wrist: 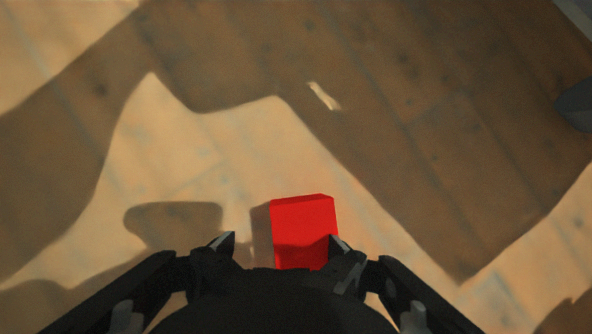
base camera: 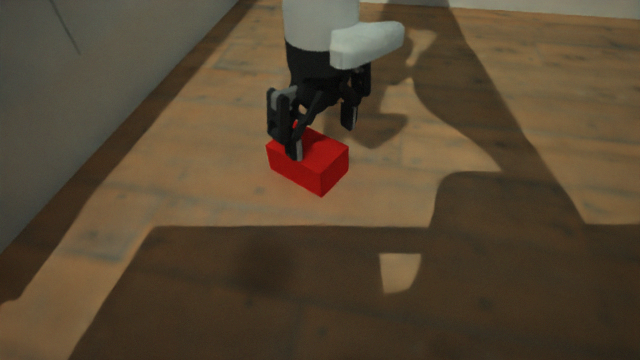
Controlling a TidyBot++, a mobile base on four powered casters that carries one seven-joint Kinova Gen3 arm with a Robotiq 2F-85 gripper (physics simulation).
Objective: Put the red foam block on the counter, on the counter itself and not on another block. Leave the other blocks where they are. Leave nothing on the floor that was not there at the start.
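Places are measured from the arm's base along level axes (x ahead, y left, z up), in centimetres.
Pixels of known places: gripper, fingertip midpoint: [wrist: 281,243] [base camera: 322,142].
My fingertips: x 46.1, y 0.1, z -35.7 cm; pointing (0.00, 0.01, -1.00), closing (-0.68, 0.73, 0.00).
Observation:
Behind a point stands the place of what it marks.
The red foam block [base camera: 307,162] @(x 41.8, y 2.0, z -35.2 cm) [wrist: 302,222] @(x 43.3, y 0.0, z -35.2 cm) lies flat on the wooden floor. My gripper [base camera: 322,140] @(x 46.1, y 0.1, z -35.7 cm) [wrist: 281,243] @(x 46.1, y 0.1, z -35.7 cm) is open and points down at the block, with nothing gripped. In the base camera view the nearer fingertip overlaps the block's top front edge, and the other finger is beyond the block, apart from it. In the wrist view the block is off-centre toward the right finger, whose tip covers part of its right edge. The left finger stands apart from it. Whether the right fingertip touches the block I cannot tell. The counter top and the other blocks do not show.
A grey upright surface [base camera: 90,90] @(x 53.8, y 33.6, z -32.0 cm) runs along the left in the base camera view. A pale wall base [base camera: 525,7] @(x 98.5, y -48.0, z -38.7 cm) shows at the back. In the wrist view a dark grey rounded part [wrist: 577,106] stands at the right edge. Broad shadows lie over the wooden floor [base camera: 215,205] @(x 38.6, y 13.8, z -39.7 cm).

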